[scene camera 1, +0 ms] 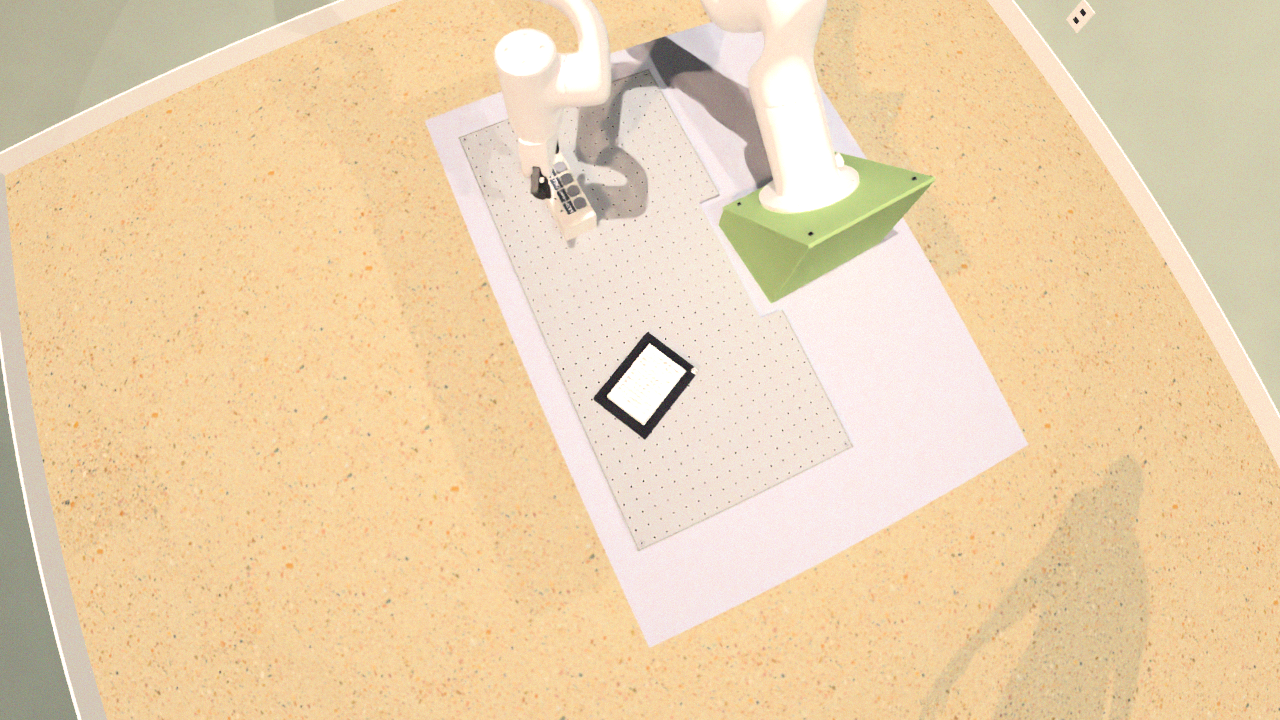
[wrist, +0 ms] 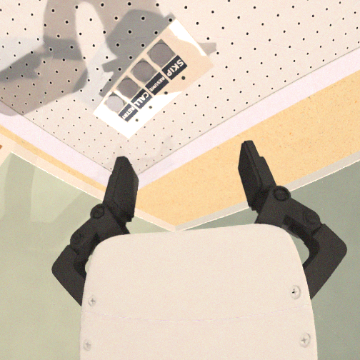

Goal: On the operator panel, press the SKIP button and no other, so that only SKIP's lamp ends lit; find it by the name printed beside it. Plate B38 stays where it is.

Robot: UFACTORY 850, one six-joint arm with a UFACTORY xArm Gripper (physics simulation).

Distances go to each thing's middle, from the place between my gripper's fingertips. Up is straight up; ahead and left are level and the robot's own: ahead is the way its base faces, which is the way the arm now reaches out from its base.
My gripper is now 15 cm above the operator panel [scene camera 1: 572,222], 3 cm to the left of it and 3 cm past it.
